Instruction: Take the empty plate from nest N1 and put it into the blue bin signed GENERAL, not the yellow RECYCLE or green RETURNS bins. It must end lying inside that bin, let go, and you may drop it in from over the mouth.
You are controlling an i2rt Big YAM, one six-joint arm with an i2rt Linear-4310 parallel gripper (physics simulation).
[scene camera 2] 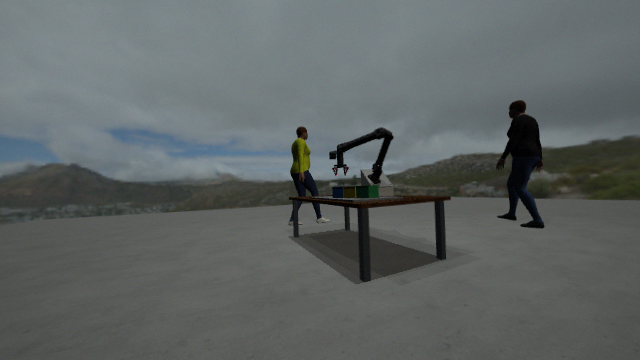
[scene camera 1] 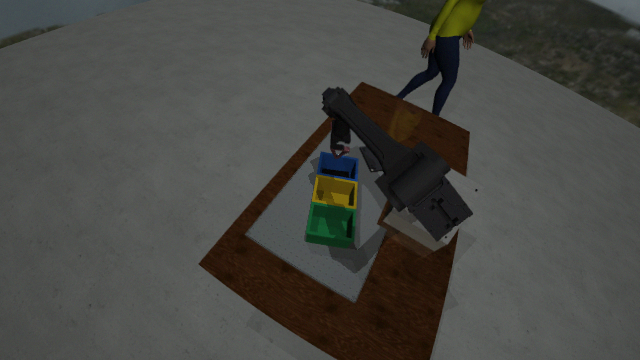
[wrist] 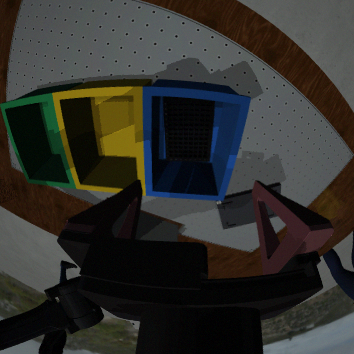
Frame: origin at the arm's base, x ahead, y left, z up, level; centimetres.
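Where they show: gripper, fingertip midpoint: (scene camera 2: 340,175) (scene camera 1: 336,148) (wrist: 197,185); arm's base, link origin: (scene camera 2: 373,179).
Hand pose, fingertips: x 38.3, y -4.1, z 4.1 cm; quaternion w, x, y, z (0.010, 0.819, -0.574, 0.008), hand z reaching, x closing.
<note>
Things, the pixels of their top centre, and the offset from my fingertips. Level surfaces: height alone.
- black gridded plate, top centre: (wrist: 188,130) (scene camera 1: 335,177) dy -0.7, dx -3.1, dz -17.9 cm
- yellow bin, top centre: (wrist: 99,147) (scene camera 1: 335,191) (scene camera 2: 354,186) dy +11.7, dx -5.8, dz -9.9 cm
- dark flat nest, top centre: (wrist: 250,211) (scene camera 1: 376,156) dy -23.0, dx -17.5, dz -18.1 cm
- grey perforated board, surface height: dz -19.9 cm
- brown wooden table, surface height: dz -21.2 cm
The black gridded plate (wrist: 187,129) lies inside the blue bin (scene camera 1: 337,161) (scene camera 2: 338,192) (wrist: 231,137), low between its walls, in the wrist view. My gripper (scene camera 1: 340,151) (scene camera 2: 340,172) (wrist: 197,185) is open, with nothing between its fingers, and hangs above the bins near the blue one. The yellow bin (scene camera 1: 335,186) (scene camera 2: 350,192) (wrist: 117,142) stands beside the blue bin, and the green bin (scene camera 1: 330,218) (scene camera 2: 367,192) stands beyond the yellow one. A dark flat nest (scene camera 1: 371,159) (wrist: 245,209) lies near the blue bin with no plate on it. No bin sign or nest label is readable.
The bins stand on a grey perforated board (scene camera 1: 280,215) (wrist: 125,30) on a brown wooden table (scene camera 1: 240,255). The arm's base stands on a pale block (scene camera 1: 410,227) at the table's side. A person in yellow (scene camera 1: 457,20) (scene camera 2: 300,156) and a person in black (scene camera 2: 524,135) are near the table.
</note>
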